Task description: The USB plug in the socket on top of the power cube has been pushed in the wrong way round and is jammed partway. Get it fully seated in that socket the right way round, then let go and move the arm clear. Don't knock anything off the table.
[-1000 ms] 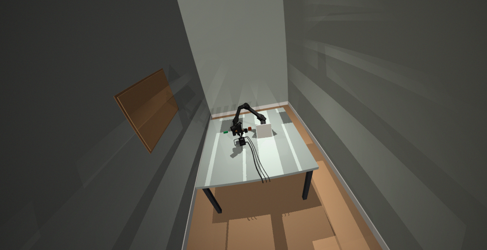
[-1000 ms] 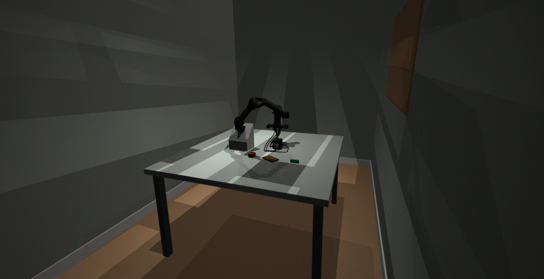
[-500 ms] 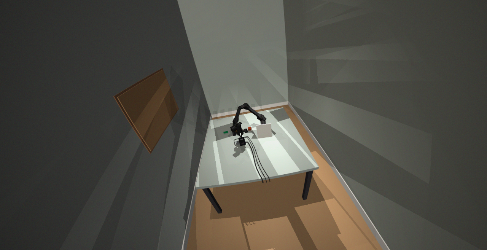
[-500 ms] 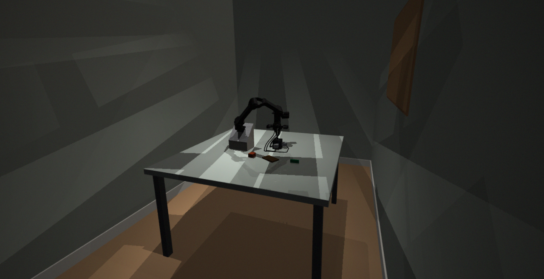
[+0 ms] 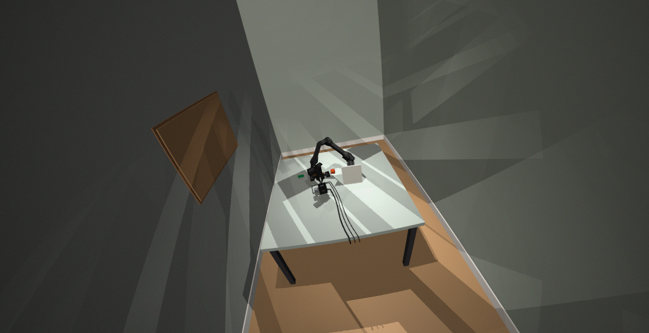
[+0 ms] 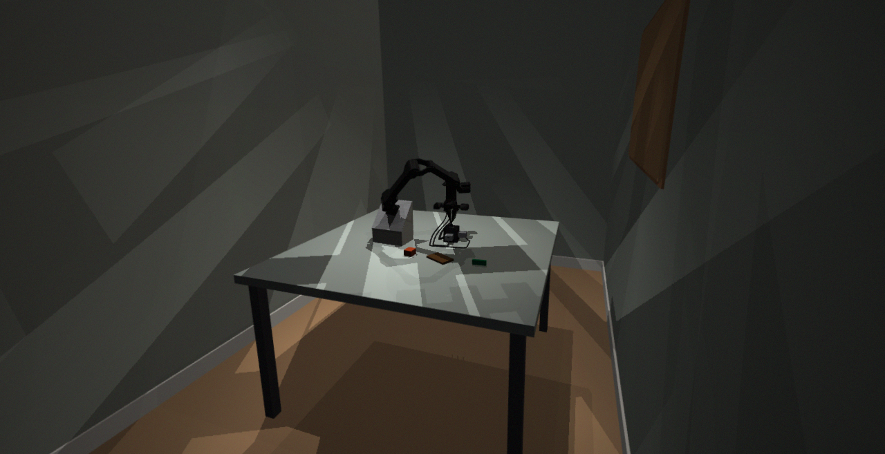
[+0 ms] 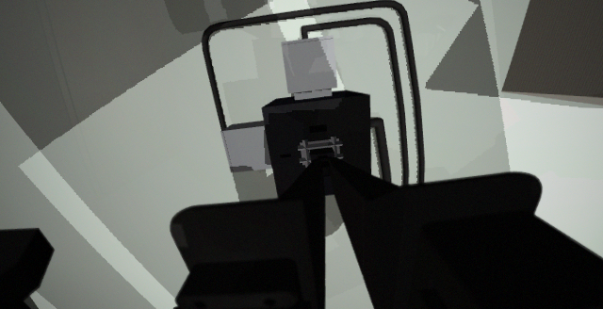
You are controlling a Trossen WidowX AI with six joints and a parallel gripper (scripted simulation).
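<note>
My gripper tip is 2 cm above the USB plug. Also, from my gripper tip: brown plate 8 cm ahead, 27 cm to the right, 10 cm below; green block 28 cm ahead, 25 cm to the right, 10 cm below; red block 8 cm behind, 29 cm to the right, 9 cm below.
</note>
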